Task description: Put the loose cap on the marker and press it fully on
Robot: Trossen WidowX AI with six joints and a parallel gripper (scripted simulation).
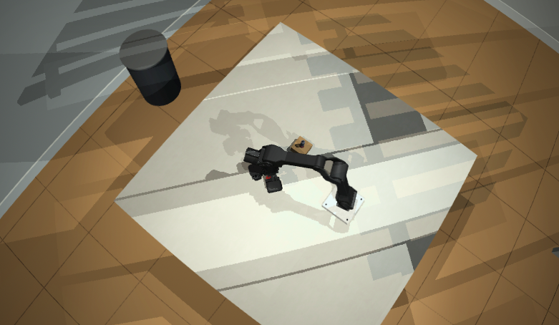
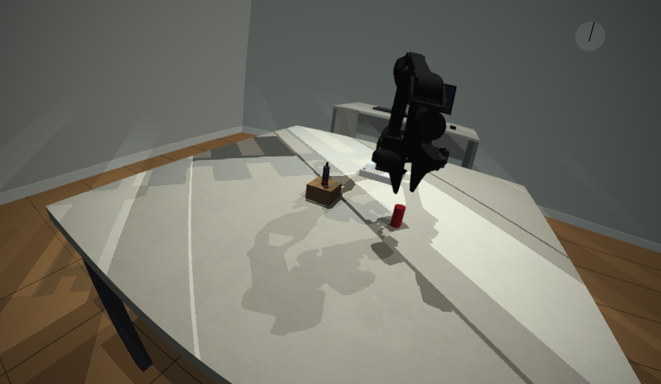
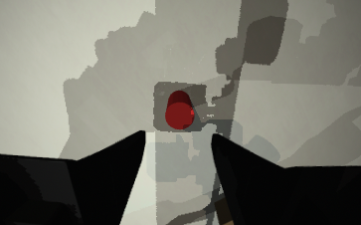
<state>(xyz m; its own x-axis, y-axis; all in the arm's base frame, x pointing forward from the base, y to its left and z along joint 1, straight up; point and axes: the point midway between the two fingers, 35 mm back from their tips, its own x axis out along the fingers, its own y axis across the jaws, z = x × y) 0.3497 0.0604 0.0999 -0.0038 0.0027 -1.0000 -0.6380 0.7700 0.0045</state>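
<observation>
The red cap is 6 cm below my gripper tip. The rest, counted from my gripper tip: brown holder block: 6 cm behind, 21 cm to the right, 7 cm below.
</observation>
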